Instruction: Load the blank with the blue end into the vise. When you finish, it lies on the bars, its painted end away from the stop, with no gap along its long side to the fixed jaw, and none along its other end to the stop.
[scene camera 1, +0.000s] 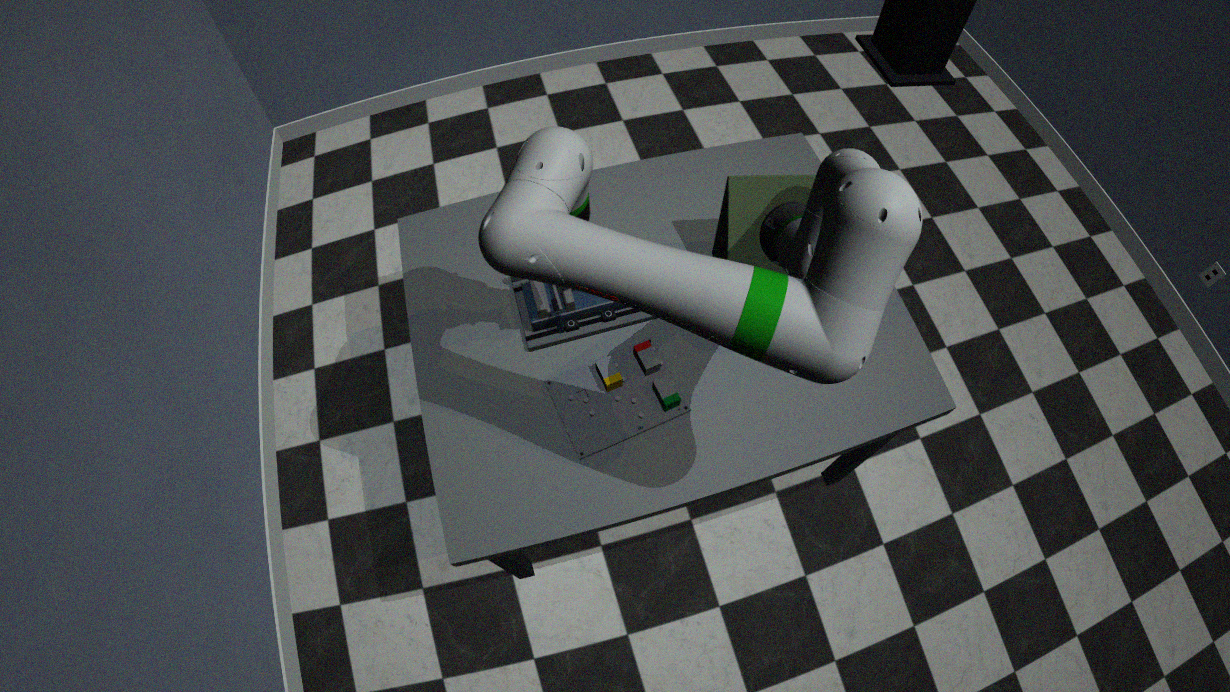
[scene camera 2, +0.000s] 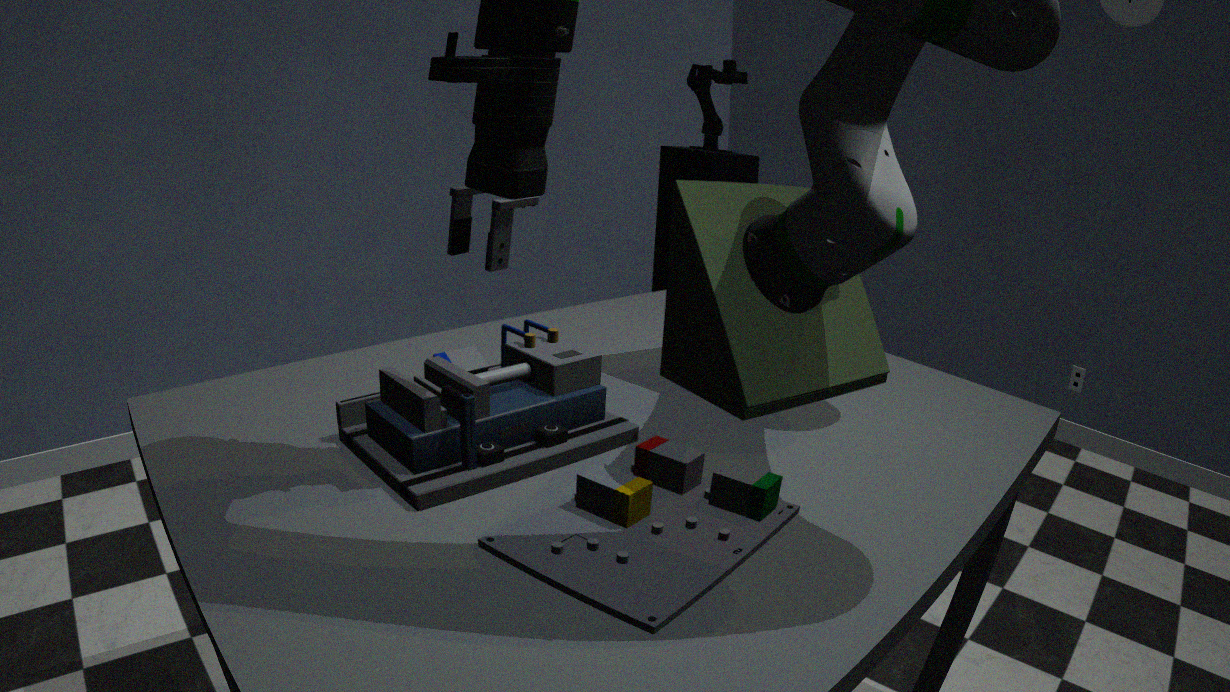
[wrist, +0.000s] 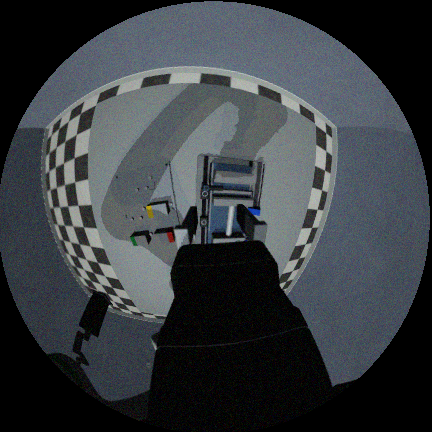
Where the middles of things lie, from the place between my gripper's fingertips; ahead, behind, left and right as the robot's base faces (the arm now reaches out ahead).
Scene:
My hand is 200 mm above the yellow-ended blank (scene camera 2: 624, 499), 130 mm to the right of it and 70 mm past it. Round my hand: green-ended blank (scene camera 2: 753, 493) (200 mm to the left, 200 mm below, 180 mm behind); grey plate (wrist: 131, 201) (220 mm below, 180 mm to the left, 80 mm behind); red-ended blank (scene camera 2: 669, 465) (200 mm below, 160 mm behind, 110 mm to the left).

